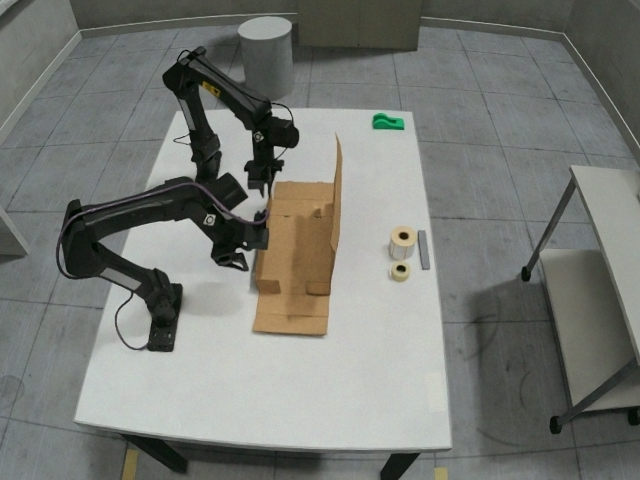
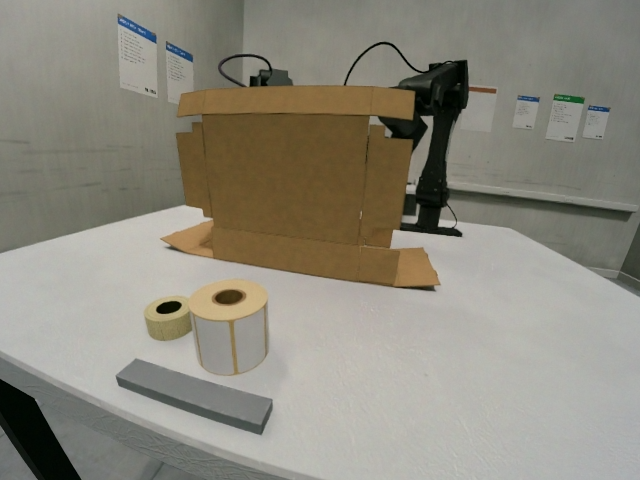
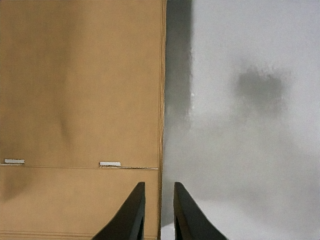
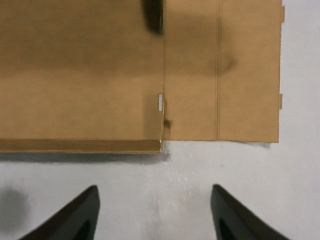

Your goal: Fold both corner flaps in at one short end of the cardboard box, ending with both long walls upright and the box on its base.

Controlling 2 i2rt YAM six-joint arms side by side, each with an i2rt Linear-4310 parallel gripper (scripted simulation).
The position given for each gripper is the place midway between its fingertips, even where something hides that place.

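Image 2 shows a grey bar (image 2: 246, 411) and a corner flap (image 2: 376, 265). The left gripper (image 3: 159, 191) is visible in its own view, though the grey bar is out of frame in image 3. The right gripper (image 4: 155, 193) can be seen as well, while in image 4 the bar is again out of frame.
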